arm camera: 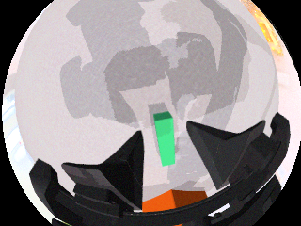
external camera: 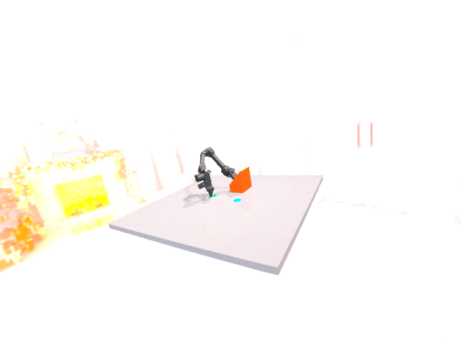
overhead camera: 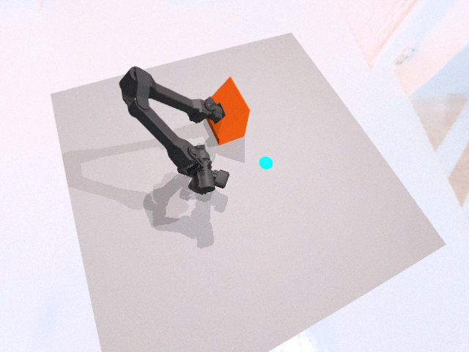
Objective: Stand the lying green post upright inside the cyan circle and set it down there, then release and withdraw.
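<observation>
Now: gripper tip 2 cm short of the cyan circle, 27 cm to the right of it and 1 cm above it. From my gripper tip the other things lie so: green post (1 cm behind, 1 cm to the left).
</observation>
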